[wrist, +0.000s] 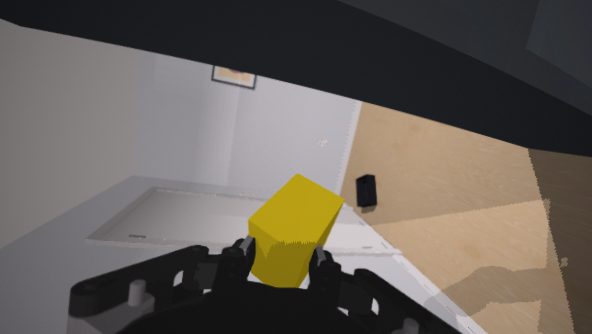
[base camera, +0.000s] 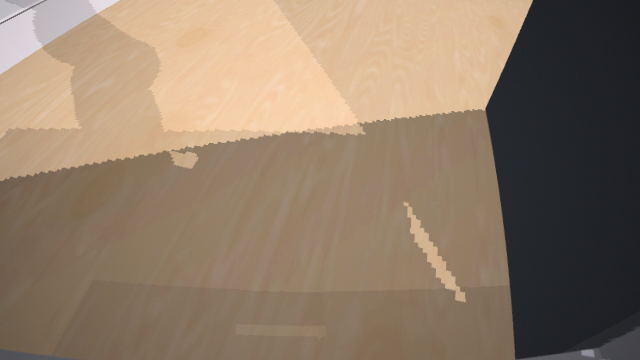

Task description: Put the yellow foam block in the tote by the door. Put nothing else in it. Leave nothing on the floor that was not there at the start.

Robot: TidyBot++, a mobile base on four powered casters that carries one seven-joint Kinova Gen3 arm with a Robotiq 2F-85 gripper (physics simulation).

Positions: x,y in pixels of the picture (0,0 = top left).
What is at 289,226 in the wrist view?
A yellow foam block.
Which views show my gripper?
The wrist view only.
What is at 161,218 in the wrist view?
A white door.
